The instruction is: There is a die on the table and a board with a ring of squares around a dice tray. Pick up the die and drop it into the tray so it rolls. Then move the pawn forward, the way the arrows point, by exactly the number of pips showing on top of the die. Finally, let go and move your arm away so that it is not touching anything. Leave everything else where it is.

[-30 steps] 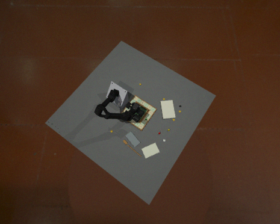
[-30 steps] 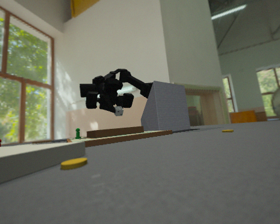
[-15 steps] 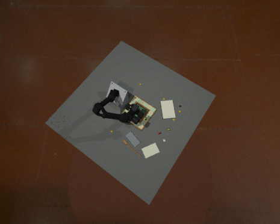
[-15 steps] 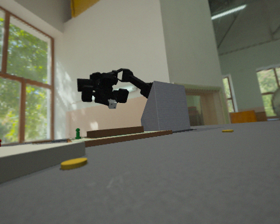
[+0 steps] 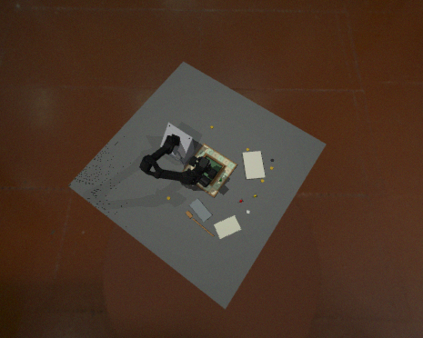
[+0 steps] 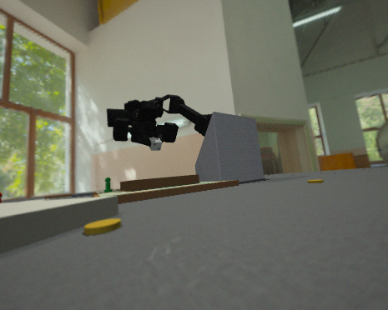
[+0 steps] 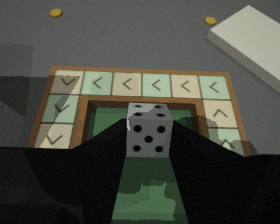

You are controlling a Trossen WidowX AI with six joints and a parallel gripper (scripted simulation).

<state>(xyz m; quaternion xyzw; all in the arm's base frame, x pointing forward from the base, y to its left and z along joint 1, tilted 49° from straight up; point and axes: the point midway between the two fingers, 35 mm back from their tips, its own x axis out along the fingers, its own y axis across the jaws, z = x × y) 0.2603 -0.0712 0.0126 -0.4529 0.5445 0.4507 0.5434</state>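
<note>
Right now my gripper tip is 1 cm above the white die. The rest, counted from my gripper tip: green dice tray 12 cm below; then grey block 9 cm ahead, 28 cm to the right, 12 cm below; then green pawn 11 cm ahead, 4 cm to the right, 9 cm below.
</note>
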